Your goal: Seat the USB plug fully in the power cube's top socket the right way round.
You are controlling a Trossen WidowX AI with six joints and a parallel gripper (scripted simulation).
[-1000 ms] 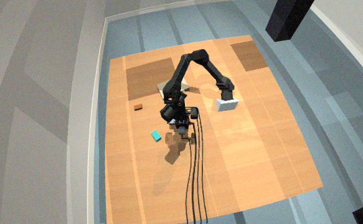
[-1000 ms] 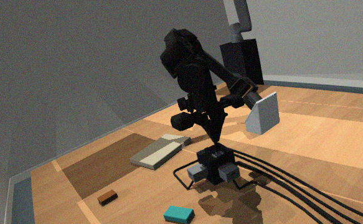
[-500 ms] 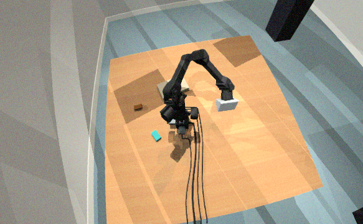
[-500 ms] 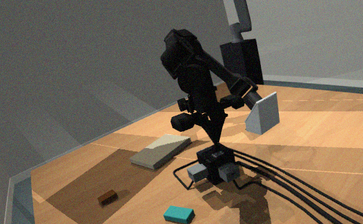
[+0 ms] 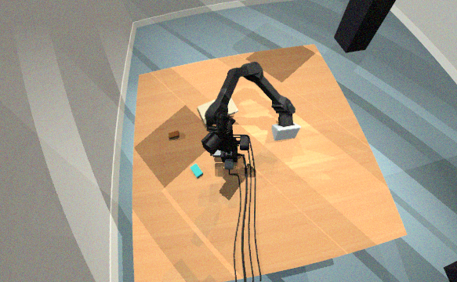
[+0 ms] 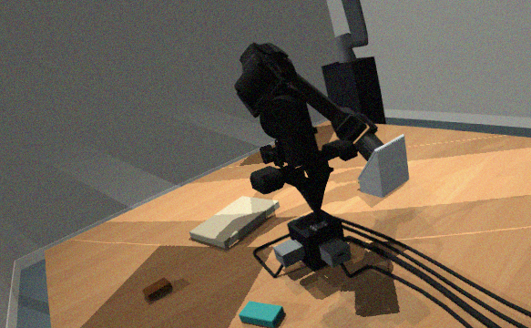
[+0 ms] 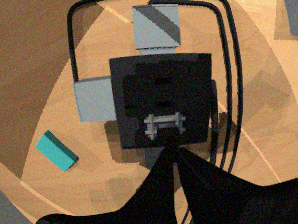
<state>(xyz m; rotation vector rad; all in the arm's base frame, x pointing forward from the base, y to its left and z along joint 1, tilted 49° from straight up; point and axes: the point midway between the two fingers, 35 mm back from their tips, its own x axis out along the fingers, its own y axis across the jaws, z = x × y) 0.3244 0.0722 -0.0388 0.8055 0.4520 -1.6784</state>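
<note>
My gripper tip is 40 mm above the USB socket. Round my gripper tip: cream slab (310 mm to the right, 100 mm below); brown block (270 mm ahead, 210 mm to the right, 100 mm below); teal block (180 mm ahead, 20 mm to the left, 100 mm below).
</note>
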